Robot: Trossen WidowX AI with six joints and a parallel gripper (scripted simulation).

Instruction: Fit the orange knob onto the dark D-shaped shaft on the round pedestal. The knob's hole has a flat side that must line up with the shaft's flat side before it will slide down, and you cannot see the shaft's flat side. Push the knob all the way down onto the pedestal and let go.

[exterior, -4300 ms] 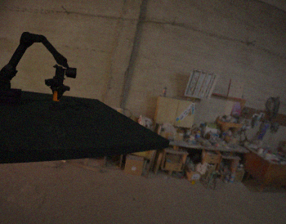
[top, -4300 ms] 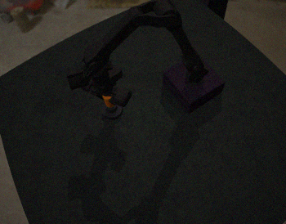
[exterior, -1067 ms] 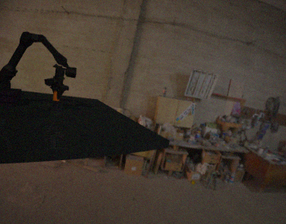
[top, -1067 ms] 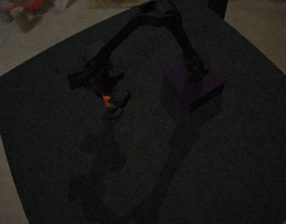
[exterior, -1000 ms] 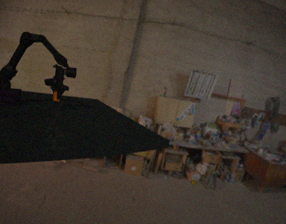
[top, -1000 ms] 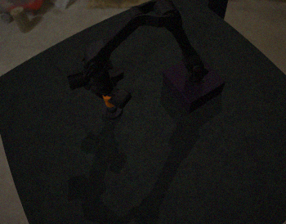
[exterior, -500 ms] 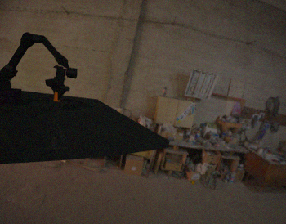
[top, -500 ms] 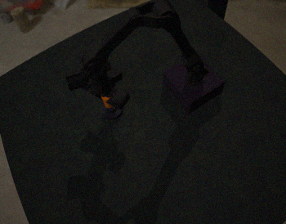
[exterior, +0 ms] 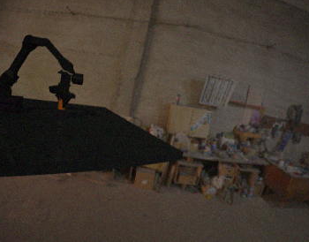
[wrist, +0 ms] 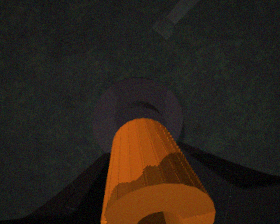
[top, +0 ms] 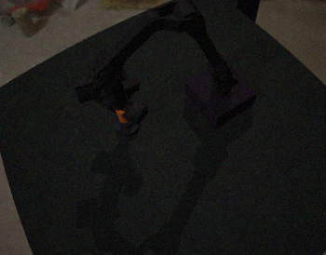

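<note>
Right now my gripper tip is 2 cm below the orange knob. Round my gripper tip: dark shaft: 4 cm below.
</note>
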